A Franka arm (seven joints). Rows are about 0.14 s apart.
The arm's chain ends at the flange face. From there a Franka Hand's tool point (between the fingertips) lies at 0.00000 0.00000 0.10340 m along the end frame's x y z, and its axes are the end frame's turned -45 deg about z.
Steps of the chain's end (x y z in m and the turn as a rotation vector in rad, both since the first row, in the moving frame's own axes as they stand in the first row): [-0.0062 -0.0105 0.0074 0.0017 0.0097 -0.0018]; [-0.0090 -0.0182 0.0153 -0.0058 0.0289 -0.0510]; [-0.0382 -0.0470 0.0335 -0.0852 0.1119 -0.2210]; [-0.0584 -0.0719 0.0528 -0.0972 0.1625 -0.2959]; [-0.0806 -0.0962 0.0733 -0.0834 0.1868 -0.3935]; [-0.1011 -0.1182 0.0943 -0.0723 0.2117 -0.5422]
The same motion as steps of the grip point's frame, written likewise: [0.0039 -0.0112 0.0074 -0.0057 0.0081 -0.0018]; [0.0083 -0.0167 0.0153 -0.0245 0.0163 -0.0510]; [0.0097 -0.0462 0.0325 -0.1394 0.0189 -0.2210]; [0.0170 -0.0742 0.0510 -0.1836 0.0462 -0.2959]; [0.0222 -0.1074 0.0712 -0.1911 0.0731 -0.3935]; [0.0272 -0.1382 0.0918 -0.2008 0.0986 -0.5422]
